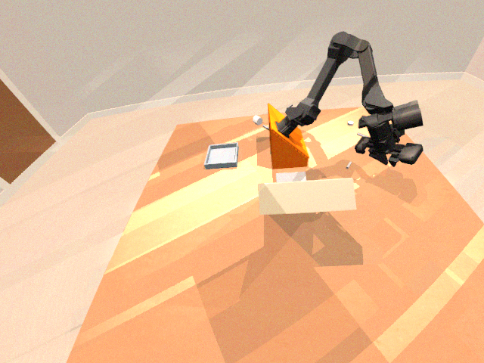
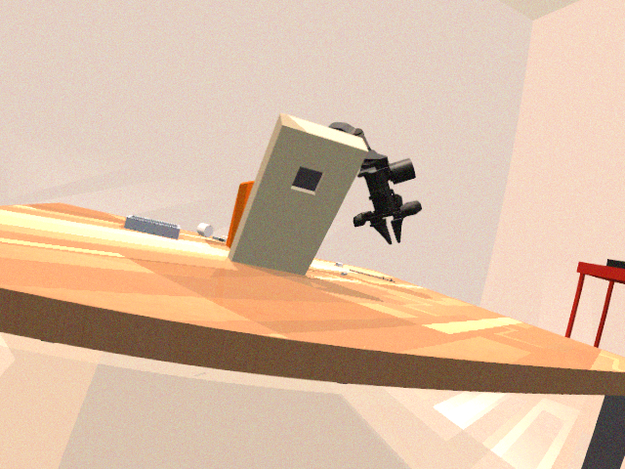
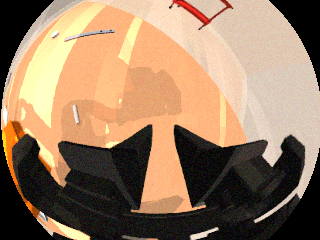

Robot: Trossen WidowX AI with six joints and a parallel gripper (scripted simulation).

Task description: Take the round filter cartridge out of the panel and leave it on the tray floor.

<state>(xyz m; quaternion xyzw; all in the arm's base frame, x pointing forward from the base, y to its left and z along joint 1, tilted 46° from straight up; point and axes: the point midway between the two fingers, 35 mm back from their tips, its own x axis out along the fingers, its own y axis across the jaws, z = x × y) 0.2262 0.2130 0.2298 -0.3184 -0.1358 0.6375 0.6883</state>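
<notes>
Right now my gripper tip is 15 cm short of the round filter cartridge, 36 cm to the left of it and 10 cm below it. Also, from my gripper tip: grey tray 31 cm behind, 61 cm to the right, 12 cm below; then cream service panel 10 cm ahead, 36 cm to the right, 3 cm above; then small white block 58 cm behind, 41 cm to the right, 10 cm below.
</notes>
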